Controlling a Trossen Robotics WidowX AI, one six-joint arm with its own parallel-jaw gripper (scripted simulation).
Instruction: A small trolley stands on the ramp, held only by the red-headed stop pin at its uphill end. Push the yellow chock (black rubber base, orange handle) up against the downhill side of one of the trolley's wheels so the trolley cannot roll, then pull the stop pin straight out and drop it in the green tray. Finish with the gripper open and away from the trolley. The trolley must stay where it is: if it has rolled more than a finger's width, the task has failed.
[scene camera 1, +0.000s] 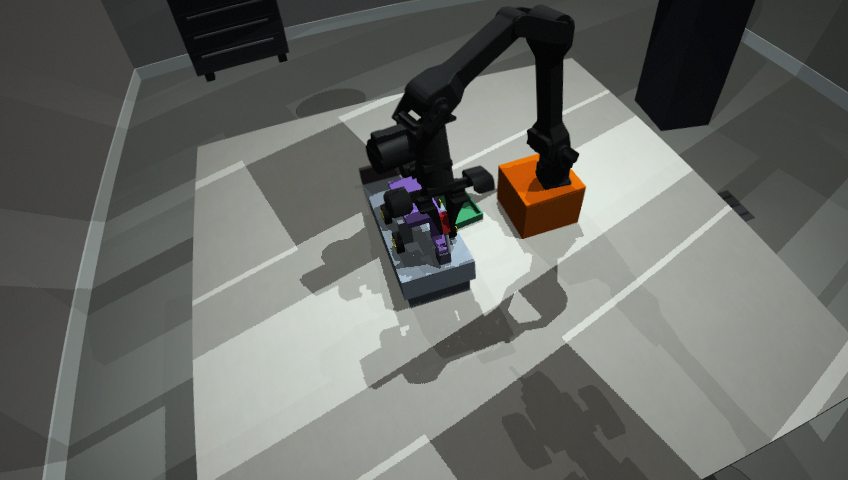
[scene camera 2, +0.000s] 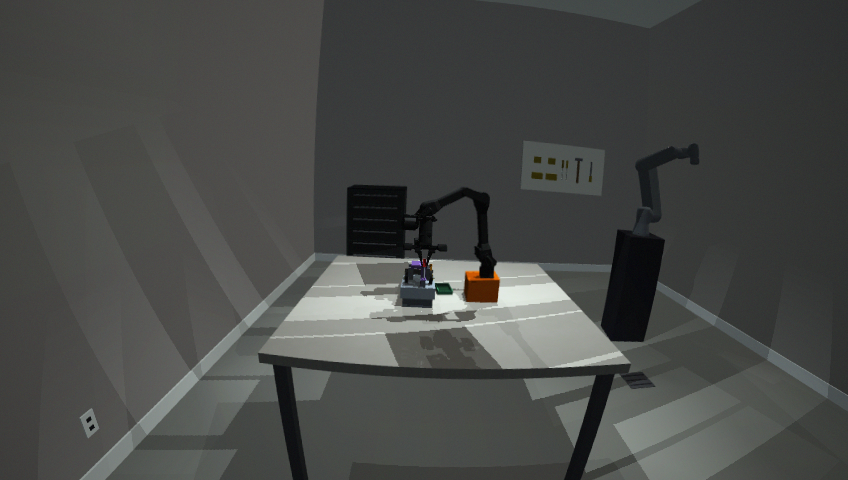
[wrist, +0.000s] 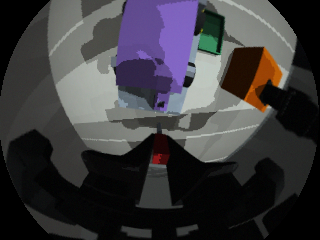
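Note:
My gripper (scene camera 1: 446, 232) is holding a red-headed stop pin. The wrist view likewise shows my gripper (wrist: 159, 137).

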